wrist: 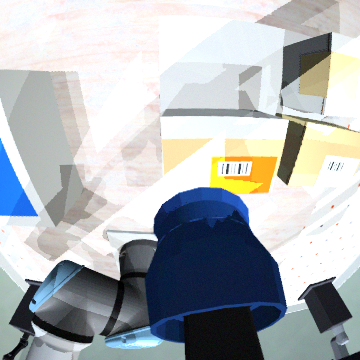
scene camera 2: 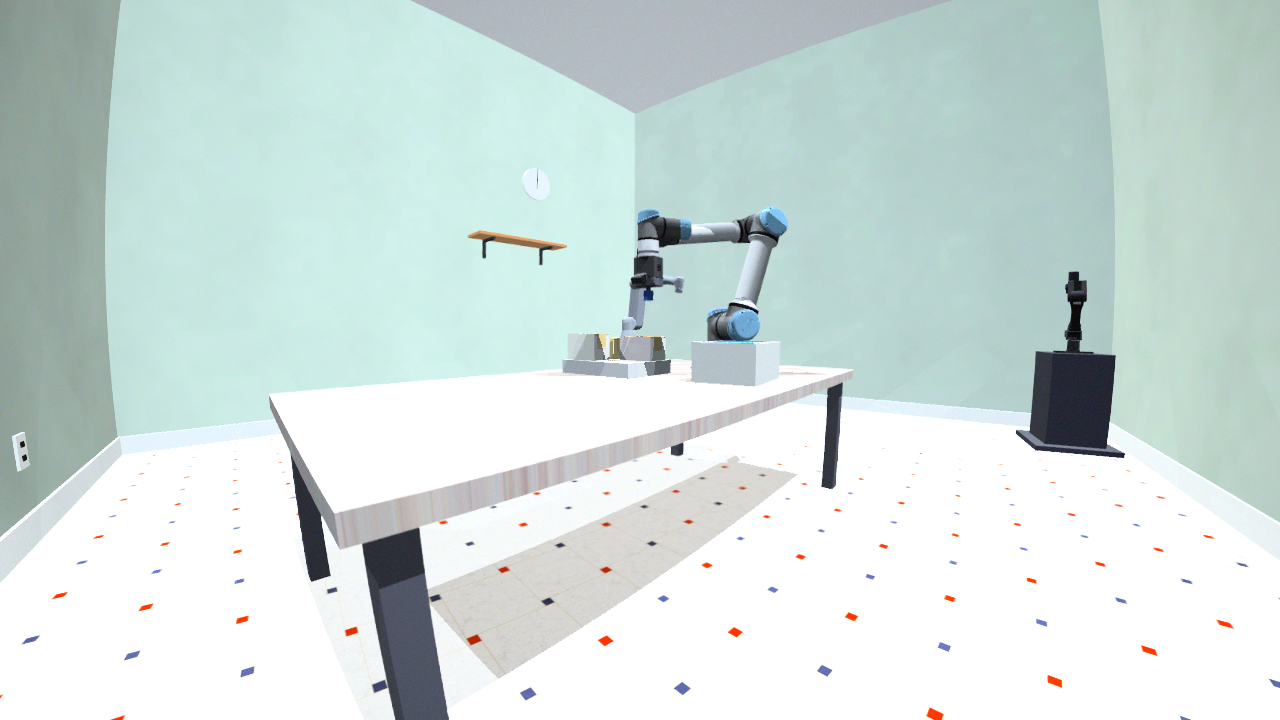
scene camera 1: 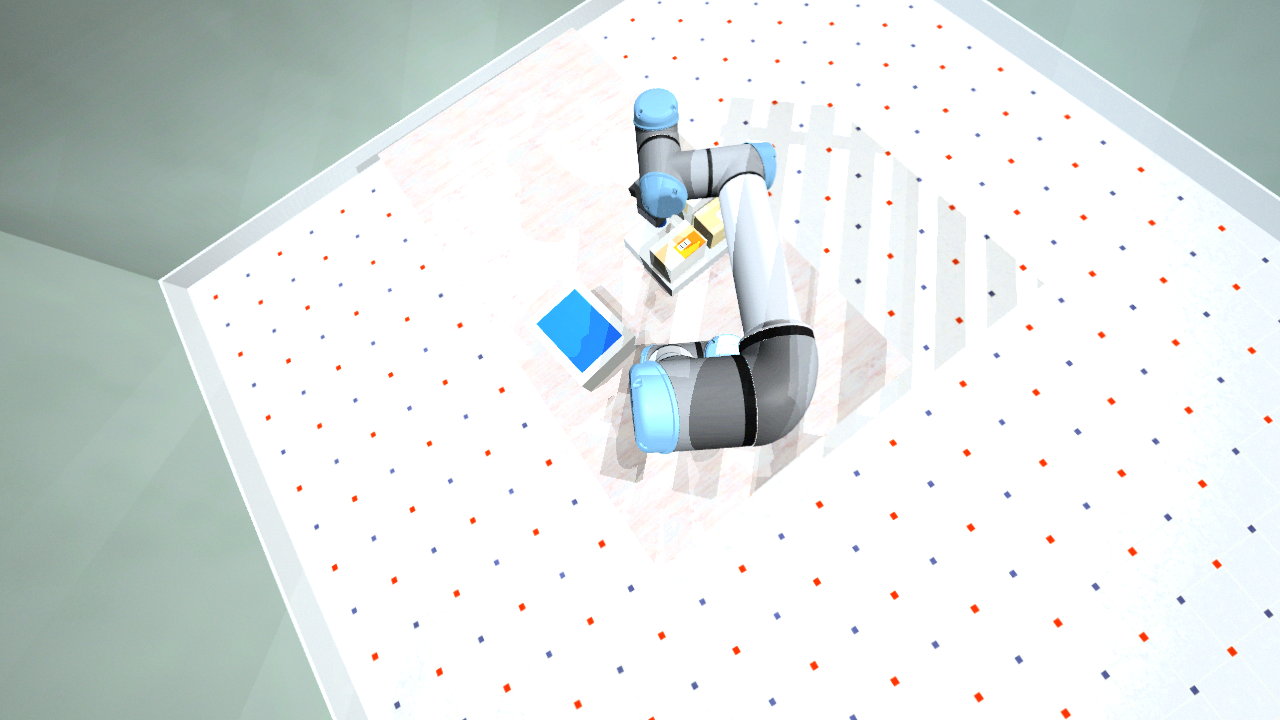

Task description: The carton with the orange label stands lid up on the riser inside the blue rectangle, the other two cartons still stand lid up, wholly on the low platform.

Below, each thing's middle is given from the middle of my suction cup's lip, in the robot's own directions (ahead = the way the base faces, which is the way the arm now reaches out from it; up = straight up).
I see my suction cup 18 cm above the carton with the orange label (scene camera 1: 680, 249), 4 cm to the left of it and 3 cm past it. Also, from my suction cup: riser with the blue rectangle (scene camera 1: 589, 341) 33 cm to the left, 21 cm below; then low white platform (scene camera 1: 639, 241) 25 cm below, 13 cm to the right, 2 cm ahead.
